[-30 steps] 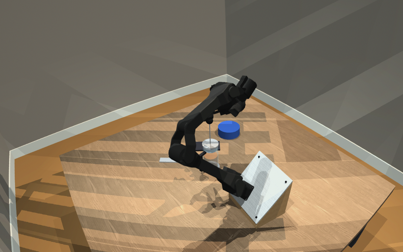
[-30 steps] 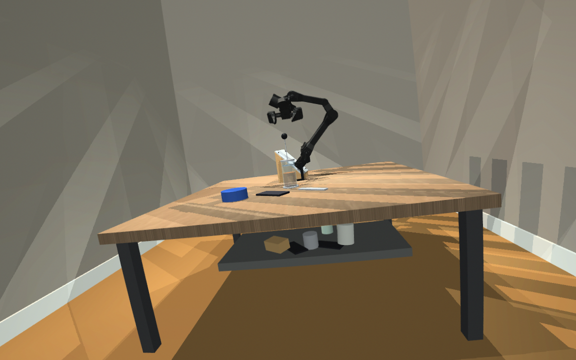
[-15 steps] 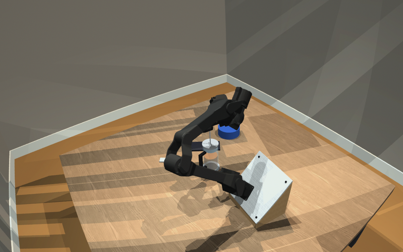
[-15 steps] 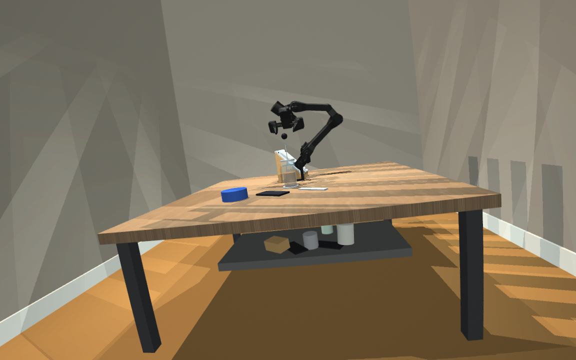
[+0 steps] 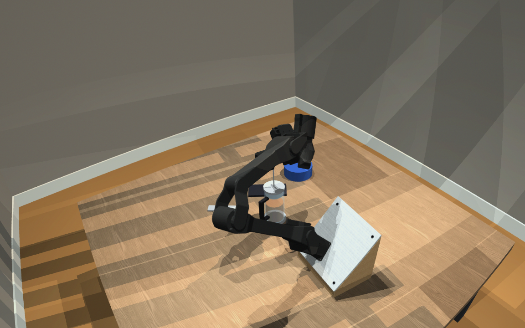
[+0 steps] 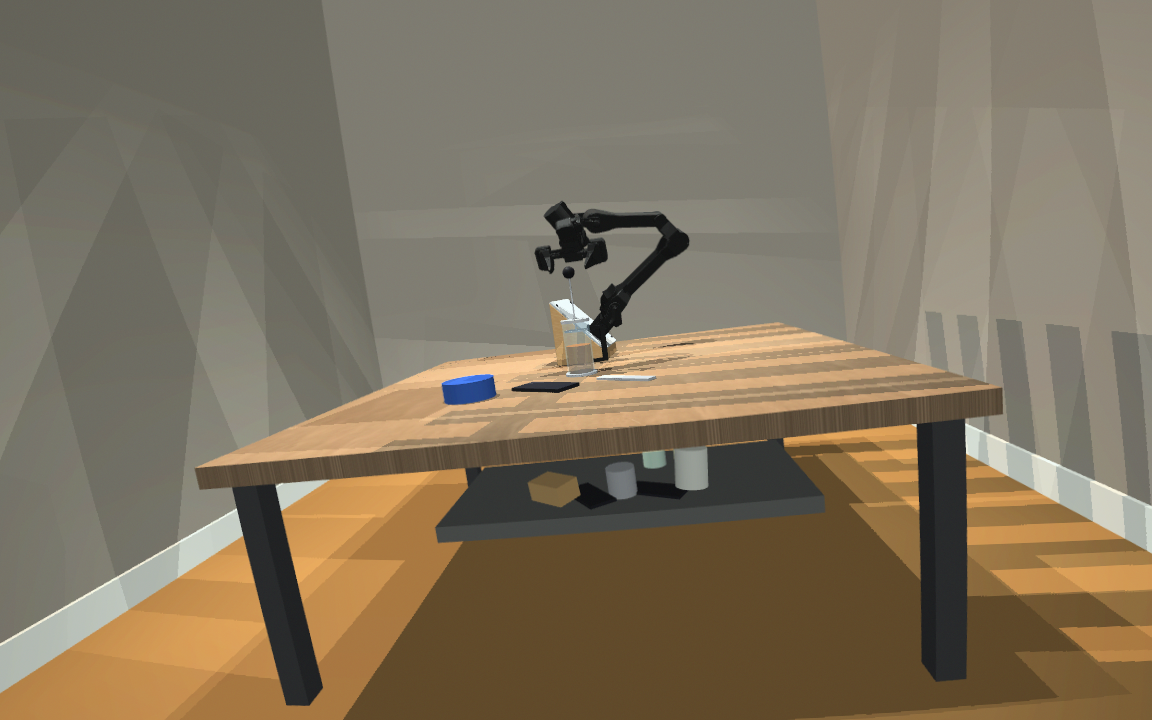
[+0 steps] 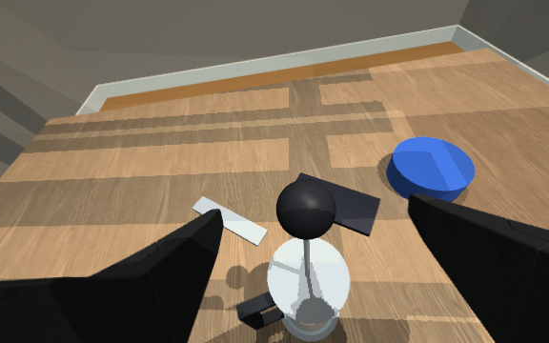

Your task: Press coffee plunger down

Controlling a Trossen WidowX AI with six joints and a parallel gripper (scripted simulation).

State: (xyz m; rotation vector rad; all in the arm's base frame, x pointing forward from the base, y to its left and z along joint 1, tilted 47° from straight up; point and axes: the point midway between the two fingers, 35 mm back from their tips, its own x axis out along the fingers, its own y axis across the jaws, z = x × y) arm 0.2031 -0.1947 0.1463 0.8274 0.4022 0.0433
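Right now the coffee press is 140 mm below my gripper tip and 20 mm to the left of it. Also, from my gripper tip: blue round puck: 250 mm to the right, 250 mm below, 170 mm ahead.
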